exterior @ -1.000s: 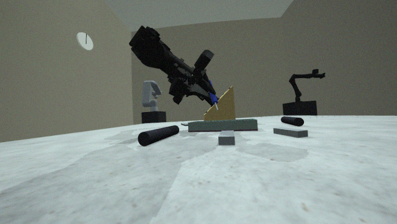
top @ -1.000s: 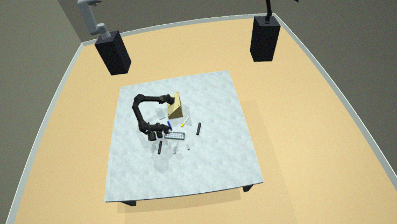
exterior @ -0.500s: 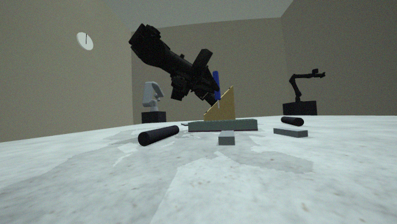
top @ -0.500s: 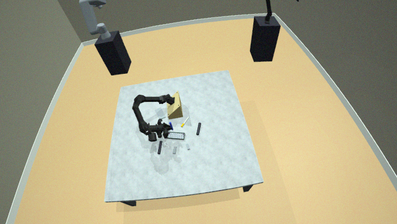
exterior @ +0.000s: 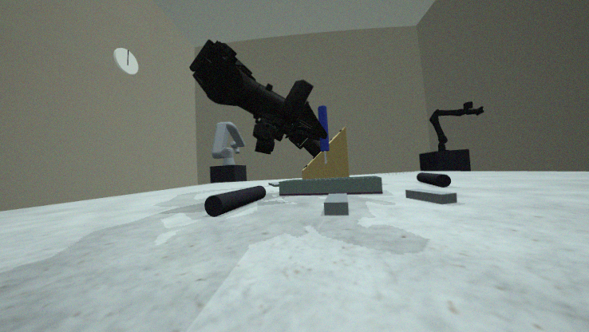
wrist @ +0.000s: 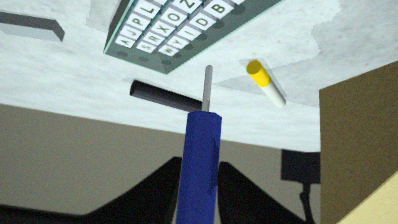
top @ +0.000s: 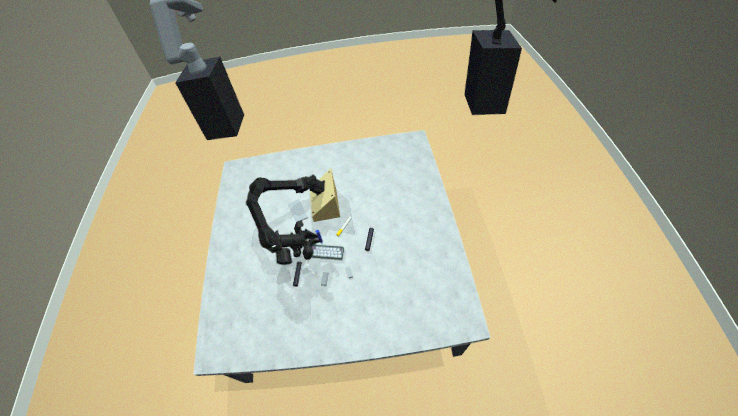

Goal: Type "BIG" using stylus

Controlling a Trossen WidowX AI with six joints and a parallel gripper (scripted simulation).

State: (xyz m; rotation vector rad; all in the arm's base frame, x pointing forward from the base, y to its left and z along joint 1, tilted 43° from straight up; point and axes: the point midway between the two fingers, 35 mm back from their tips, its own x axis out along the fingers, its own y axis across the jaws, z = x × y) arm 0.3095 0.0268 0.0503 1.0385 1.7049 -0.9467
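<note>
The yellow-capped white marker is 12 cm behind my gripper tip, 10 cm below it and 9 cm to the left of it. Also, from my gripper tip: blue stylus 1 cm below; thin grey stylus tip 5 cm below.
</note>
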